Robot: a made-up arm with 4 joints.
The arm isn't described. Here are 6 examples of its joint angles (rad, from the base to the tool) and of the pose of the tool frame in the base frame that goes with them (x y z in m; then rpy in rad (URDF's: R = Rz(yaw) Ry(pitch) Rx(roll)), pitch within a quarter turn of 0, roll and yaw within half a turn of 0).
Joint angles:
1: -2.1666 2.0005 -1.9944 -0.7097
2: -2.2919 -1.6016 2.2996 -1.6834
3: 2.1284 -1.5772 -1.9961 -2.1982
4: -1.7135 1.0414 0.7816 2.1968
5: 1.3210 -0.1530 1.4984 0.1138
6: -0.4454 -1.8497 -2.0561 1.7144
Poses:
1: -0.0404 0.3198 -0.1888 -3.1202 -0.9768 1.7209
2: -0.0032 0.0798 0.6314 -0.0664 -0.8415 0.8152
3: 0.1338 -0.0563 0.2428 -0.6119 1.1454 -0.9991
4: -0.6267 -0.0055 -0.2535 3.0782 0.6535 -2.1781
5: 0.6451 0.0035 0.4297 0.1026 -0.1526 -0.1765
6: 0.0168 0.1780 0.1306 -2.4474 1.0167 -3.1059
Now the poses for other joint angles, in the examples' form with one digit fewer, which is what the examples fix.
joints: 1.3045 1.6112 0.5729 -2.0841
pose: 0.239 0.144 -0.319 -0.465 0.572 1.331
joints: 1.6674 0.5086 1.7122 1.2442
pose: 0.767 0.063 0.096 1.166 0.503 -0.065
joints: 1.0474 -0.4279 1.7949 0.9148
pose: 0.448 -0.243 0.597 1.016 -0.417 -0.769
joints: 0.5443 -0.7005 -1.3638 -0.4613
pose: -0.064 -0.143 0.299 -0.633 0.683 1.847
